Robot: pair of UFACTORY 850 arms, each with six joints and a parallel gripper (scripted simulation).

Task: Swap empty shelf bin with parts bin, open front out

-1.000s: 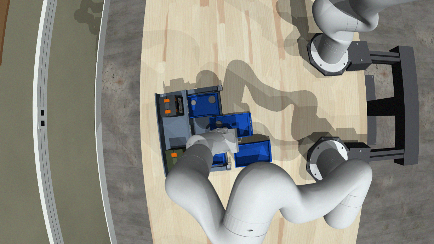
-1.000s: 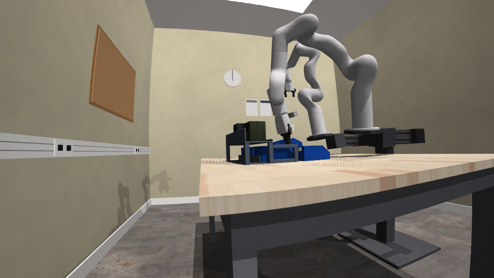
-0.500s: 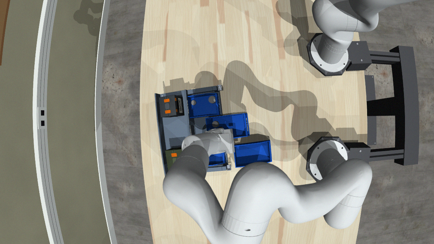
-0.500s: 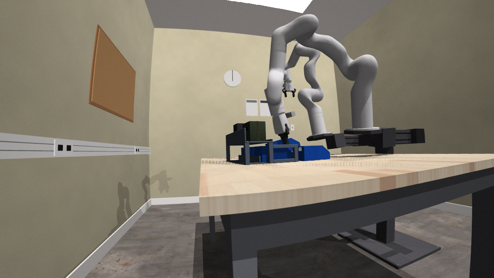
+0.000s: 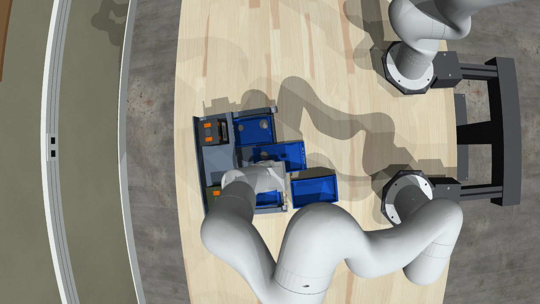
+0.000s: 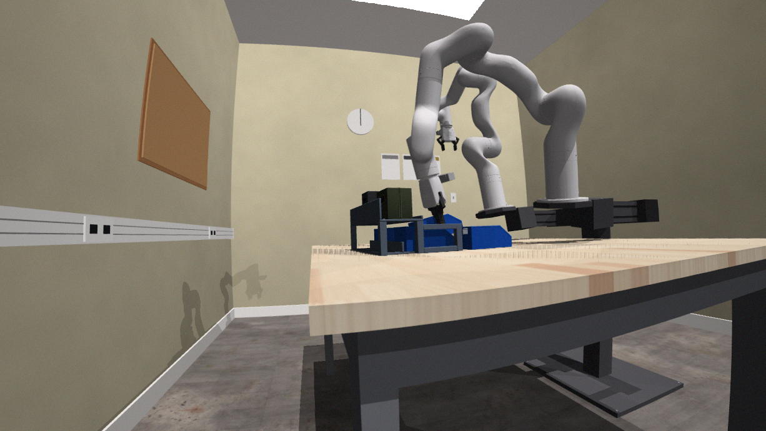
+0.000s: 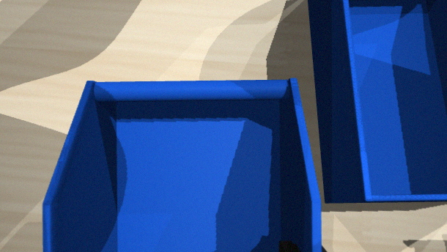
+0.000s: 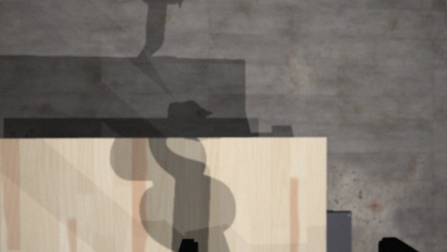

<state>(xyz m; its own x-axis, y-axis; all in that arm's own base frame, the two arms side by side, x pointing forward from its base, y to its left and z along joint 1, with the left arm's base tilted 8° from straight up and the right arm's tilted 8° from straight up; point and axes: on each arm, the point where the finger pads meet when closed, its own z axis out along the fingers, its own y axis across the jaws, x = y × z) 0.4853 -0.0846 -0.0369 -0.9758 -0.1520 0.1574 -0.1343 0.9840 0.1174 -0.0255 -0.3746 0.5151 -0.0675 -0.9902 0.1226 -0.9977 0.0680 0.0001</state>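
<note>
Right now my left hand is 60 mm short of the square grey part, 50 mm to the right of it and 90 mm above it. The rest, counted from my left hand: grey shelf: 130 mm ahead, 30 mm to the right, 40 mm below.
</note>
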